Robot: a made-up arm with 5 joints. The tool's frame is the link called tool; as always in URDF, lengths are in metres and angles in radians.
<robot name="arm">
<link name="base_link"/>
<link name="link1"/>
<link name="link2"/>
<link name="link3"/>
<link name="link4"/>
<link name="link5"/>
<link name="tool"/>
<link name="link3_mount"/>
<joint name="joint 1" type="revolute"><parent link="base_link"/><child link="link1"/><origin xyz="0 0 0.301" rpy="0 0 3.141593"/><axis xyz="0 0 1"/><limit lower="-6.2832" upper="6.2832" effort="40" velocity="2.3"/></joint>
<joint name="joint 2" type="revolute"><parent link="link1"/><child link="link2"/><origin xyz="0 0 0" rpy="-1.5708 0 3.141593"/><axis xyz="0 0 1"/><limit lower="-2.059" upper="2.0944" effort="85" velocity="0.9"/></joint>
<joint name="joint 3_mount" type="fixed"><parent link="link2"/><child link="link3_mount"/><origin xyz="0.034 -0.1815 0"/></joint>
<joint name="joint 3" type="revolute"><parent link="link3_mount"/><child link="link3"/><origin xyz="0.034 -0.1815 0" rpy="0 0 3.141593"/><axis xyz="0 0 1"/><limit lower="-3.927" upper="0.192" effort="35" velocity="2.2"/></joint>
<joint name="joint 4" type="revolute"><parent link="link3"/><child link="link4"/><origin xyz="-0.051 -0.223 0" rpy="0 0 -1.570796"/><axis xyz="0 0 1"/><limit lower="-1.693" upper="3.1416" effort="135" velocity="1"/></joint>
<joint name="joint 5" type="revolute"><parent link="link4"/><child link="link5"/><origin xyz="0.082 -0.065 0" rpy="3.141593 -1.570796 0"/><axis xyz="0 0 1"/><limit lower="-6.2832" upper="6.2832" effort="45" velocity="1.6"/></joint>
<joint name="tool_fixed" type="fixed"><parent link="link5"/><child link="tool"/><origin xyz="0 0 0" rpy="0 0 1.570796"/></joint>
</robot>
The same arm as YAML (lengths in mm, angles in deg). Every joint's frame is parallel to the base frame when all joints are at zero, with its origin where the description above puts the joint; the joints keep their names.
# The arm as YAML. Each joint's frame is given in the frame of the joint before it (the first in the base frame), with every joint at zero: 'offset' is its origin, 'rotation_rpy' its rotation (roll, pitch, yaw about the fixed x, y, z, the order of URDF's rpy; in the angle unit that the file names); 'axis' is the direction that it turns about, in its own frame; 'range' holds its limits. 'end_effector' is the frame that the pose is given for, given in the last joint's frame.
length_unit: mm
angle_unit: deg
chain:
  - id: joint 1
    offset: [0.0, 0.0, 301.0]
    rotation_rpy: [0.0, 0.0, 0.0]
    axis: "+z"
    range: [-360.0, 360.0]
  - id: joint 2
    offset: [0.0, 0.0, 0.0]
    rotation_rpy: [0.0, 0.0, 0.0]
    axis: "+y"
    range: [-117.97, 120.0]
  - id: joint 3
    offset: [68.0, 0.0, 363.0]
    rotation_rpy: [0.0, 0.0, 0.0]
    axis: "+y"
    range: [-225.0, 11.0]
  - id: joint 4
    offset: [51.0, 0.0, -223.0]
    rotation_rpy: [0.0, 0.0, 0.0]
    axis: "+y"
    range: [-97.0, 180.0]
  - id: joint 5
    offset: [65.0, 0.0, -82.0]
    rotation_rpy: [0.0, 0.0, 0.0]
    axis: "-z"
    range: [-360.0, 360.0]
end_effector:
  offset: [0.0, 0.0, 0.0]
  rotation_rpy: [180.0, 0.0, 0.0]

